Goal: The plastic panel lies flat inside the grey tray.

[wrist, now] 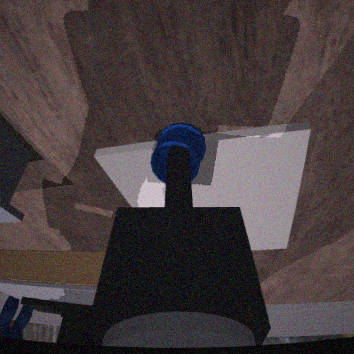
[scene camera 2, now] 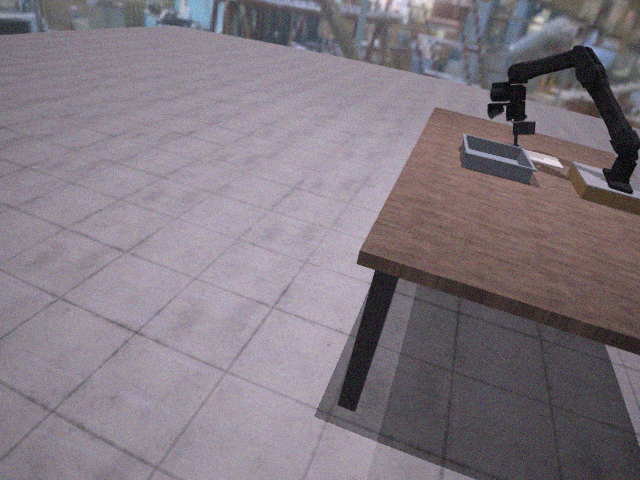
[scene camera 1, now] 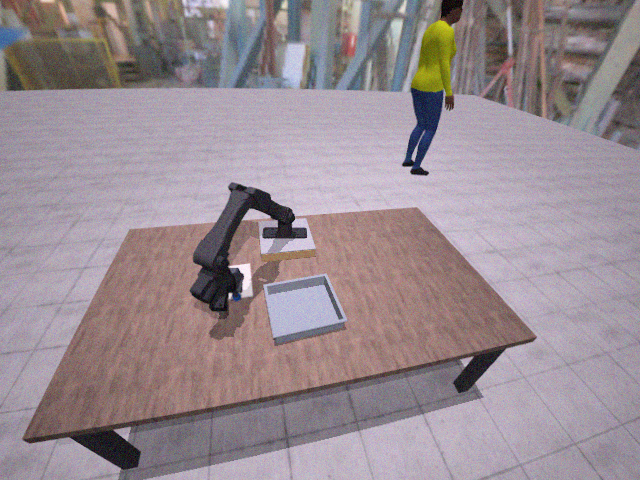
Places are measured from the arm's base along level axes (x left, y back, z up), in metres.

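Where they show: hand, its tool point: (wrist: 178, 135) (scene camera 1: 237, 298); arm's base, origin of its link: (wrist: 84, 307) (scene camera 2: 616, 181) (scene camera 1: 285, 233).
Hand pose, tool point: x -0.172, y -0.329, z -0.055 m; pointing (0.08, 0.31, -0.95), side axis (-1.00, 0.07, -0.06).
Observation:
Things, the pixels of their top centre, and the offset from my tool point. Level surfaces: height alone.
- white plastic panel, centre of its top: (wrist: 213, 214) (scene camera 1: 234, 280) (scene camera 2: 537, 156) dx -0.025, dy +0.083, dz +0.009 m
- wooden table, height of its surface: dz +0.003 m
- grey tray, centre of its top: (scene camera 1: 303, 301) (scene camera 2: 497, 150) dx +0.240, dy -0.067, dz +0.053 m
A white plastic panel (scene camera 1: 246, 278) (wrist: 253, 182) (scene camera 2: 546, 158) lies on the wooden table (scene camera 1: 404, 286) to the left of the grey tray (scene camera 1: 309, 331) (scene camera 2: 493, 167). The tray is square, open-topped and holds nothing. My blue suction cup (scene camera 1: 236, 296) (wrist: 178, 147) is down on the panel, close to one edge, with its shadow right beside it. The arm is folded low over the panel. In scene camera 2 the cup is hidden behind the tray.
The arm's base stands on a white-topped, tan-sided block (scene camera 1: 287, 250) (wrist: 49, 267) behind the tray. A person in a yellow shirt (scene camera 1: 433, 71) walks on the floor beyond the table's far right.

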